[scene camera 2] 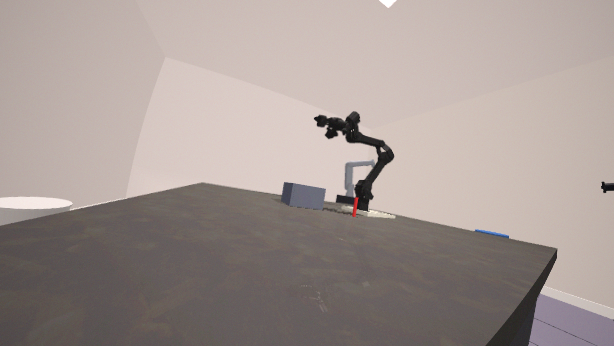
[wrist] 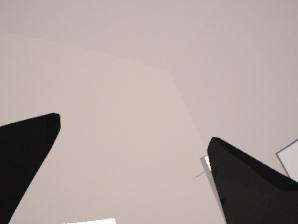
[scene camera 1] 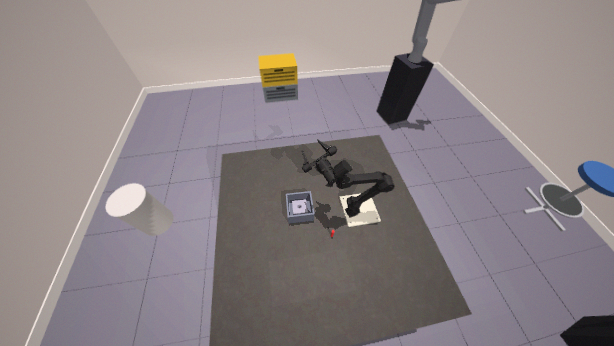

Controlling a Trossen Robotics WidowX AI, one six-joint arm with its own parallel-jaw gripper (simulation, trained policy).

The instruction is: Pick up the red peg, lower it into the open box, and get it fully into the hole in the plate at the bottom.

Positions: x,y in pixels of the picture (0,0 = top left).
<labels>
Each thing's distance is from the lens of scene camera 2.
grey box [scene camera 2: 296,195]: 72 cm
</labels>
